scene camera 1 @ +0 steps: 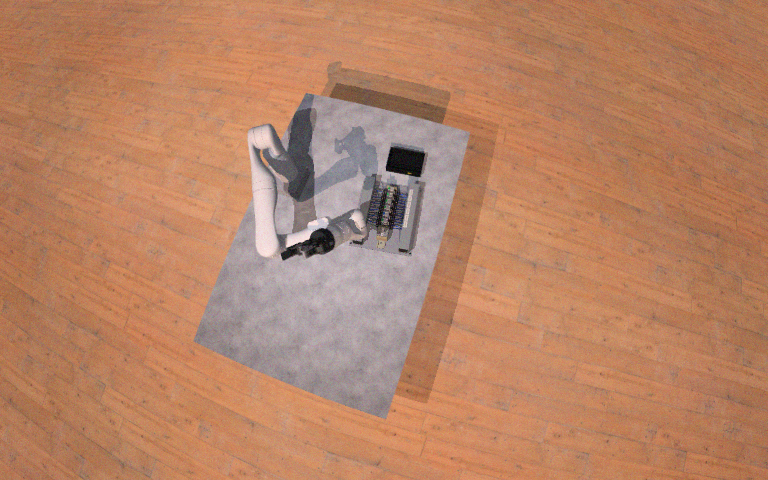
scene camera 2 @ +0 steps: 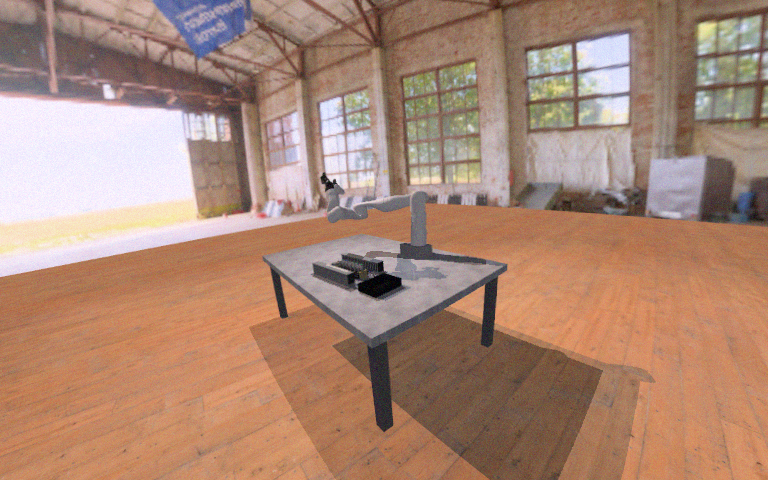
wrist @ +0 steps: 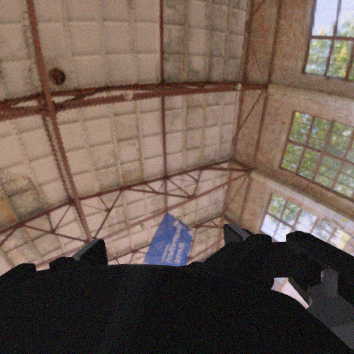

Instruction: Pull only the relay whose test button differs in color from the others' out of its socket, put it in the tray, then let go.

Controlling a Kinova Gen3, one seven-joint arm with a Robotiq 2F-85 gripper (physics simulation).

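Places are measured from the arm's base along level axes (x ahead, y left, z up), in millimetres.
Where they show: gripper, fingertip midpoint: [scene camera 1: 292,256] [scene camera 2: 329,176] [wrist: 164,245]; arm's base, origin of the base link: [scene camera 1: 288,173] [scene camera 2: 417,244].
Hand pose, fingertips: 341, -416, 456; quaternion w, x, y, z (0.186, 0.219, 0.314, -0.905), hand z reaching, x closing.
Observation:
Each offset is from my fingertips to the top centre of the thing, as dx, dy, dz. "spot": to the spot under its first point. Level surfaces: height alone.
A row of small dark relays @[+140, +387, -447] [scene camera 1: 388,206] sits in sockets on a panel between two grey ducts, with blue wires on both sides. The relays are too small here to compare their test button colors. A black tray @[spot: +141, +666, -513] [scene camera 1: 405,160] [scene camera 2: 379,285] lies on the table beside one end of the panel. My gripper [scene camera 1: 287,253] [scene camera 2: 323,180] [wrist: 164,245] is open and empty. It is high above the table, points upward and away from the panel, and is well apart from relays and tray. In the wrist view, neither the relays nor the tray show.
The grey table @[dz -517] [scene camera 1: 317,316] [scene camera 2: 339,249] carries the arm's base [scene camera 2: 415,250] and the panel. Tall grey ducts @[+239, +384, -453] [scene camera 1: 415,217] [scene camera 2: 334,273] flank the relay row. My forearm and wrist [scene camera 1: 345,226] hang over the panel's near-left side in the scene camera 1 view.

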